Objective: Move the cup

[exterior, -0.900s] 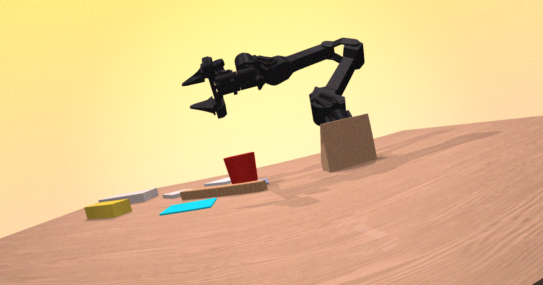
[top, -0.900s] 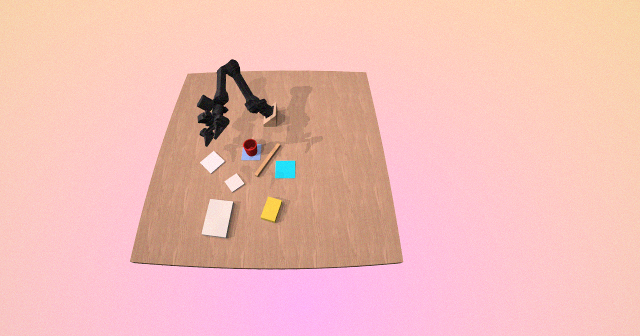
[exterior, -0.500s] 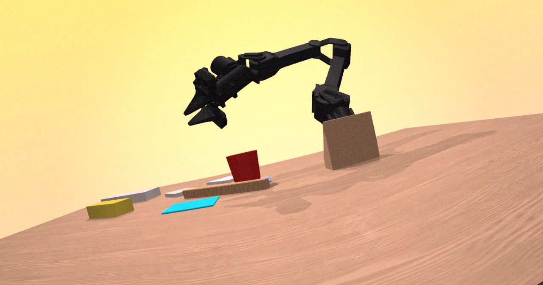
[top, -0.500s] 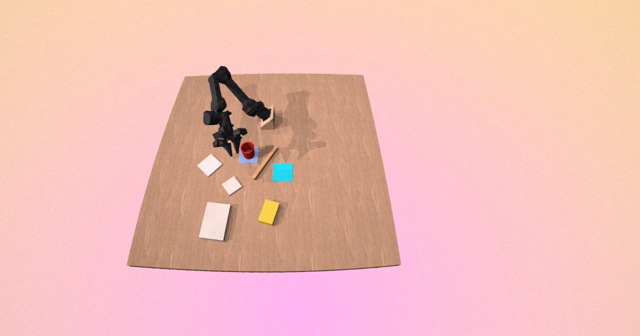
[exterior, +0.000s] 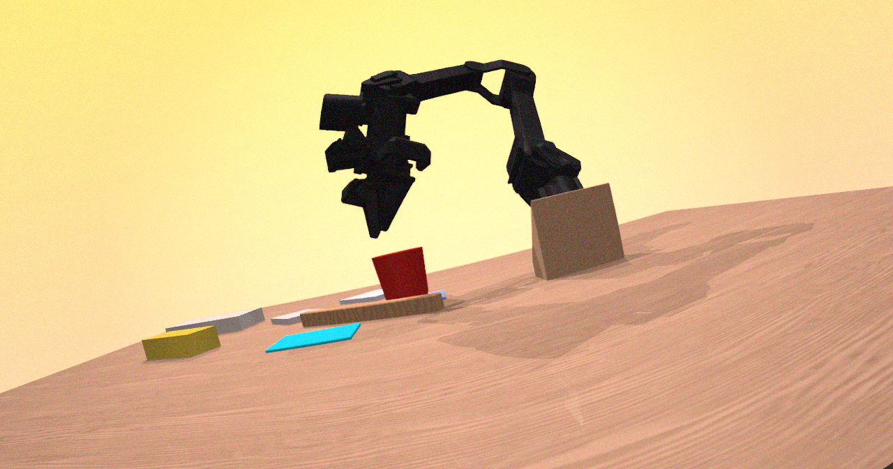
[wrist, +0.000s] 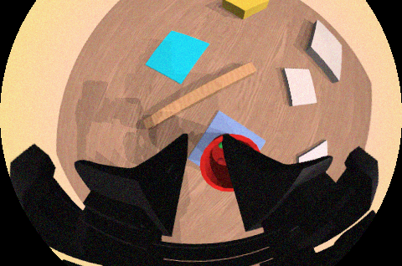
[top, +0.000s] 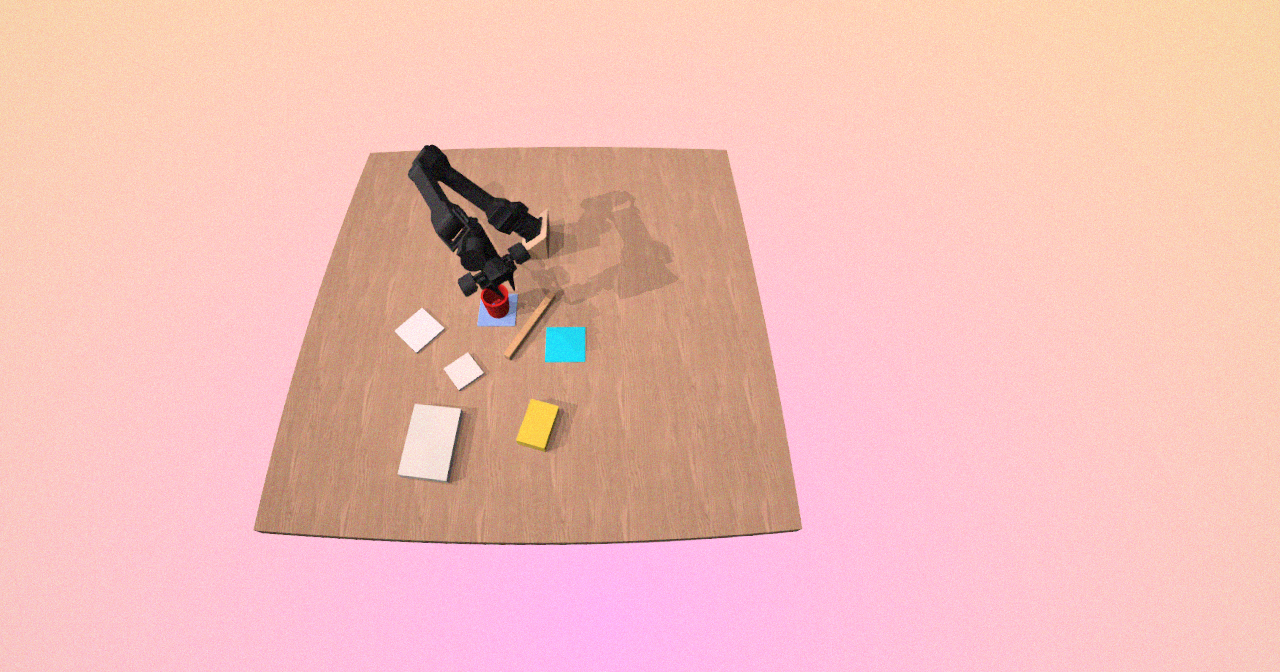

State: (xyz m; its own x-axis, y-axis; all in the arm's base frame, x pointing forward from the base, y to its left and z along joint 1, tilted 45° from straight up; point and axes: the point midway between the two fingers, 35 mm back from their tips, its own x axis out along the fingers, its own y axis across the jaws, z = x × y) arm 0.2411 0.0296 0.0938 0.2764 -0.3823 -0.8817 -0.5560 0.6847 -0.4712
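Now: gripper tip 1 cm past the red cup, 5 cm to the left of it and 6 cm above it. Also, from my gripper tip: wooden bar 4 cm ahead, 5 cm to the left, 10 cm below; blue marble 2 cm behind, 6 cm to the right, 9 cm below; lilac pad 1 cm behind, 5 cm to the right, 11 cm below.
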